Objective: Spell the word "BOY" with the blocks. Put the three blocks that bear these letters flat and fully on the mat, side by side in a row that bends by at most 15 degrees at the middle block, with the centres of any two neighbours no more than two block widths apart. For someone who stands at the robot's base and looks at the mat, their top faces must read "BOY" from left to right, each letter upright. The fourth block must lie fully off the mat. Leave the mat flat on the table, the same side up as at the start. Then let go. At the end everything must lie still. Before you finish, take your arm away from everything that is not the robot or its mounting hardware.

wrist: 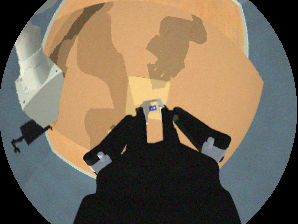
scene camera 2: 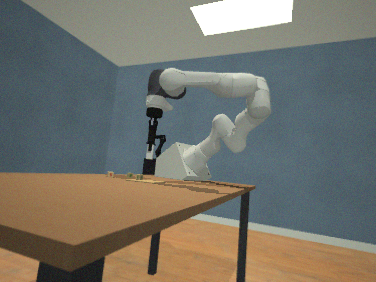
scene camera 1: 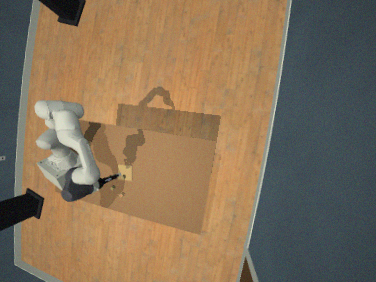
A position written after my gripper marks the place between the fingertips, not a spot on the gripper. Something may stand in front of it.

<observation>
I see my gripper (wrist: pixel 152 104) and a mat (wrist: pixel 139 89).
</observation>
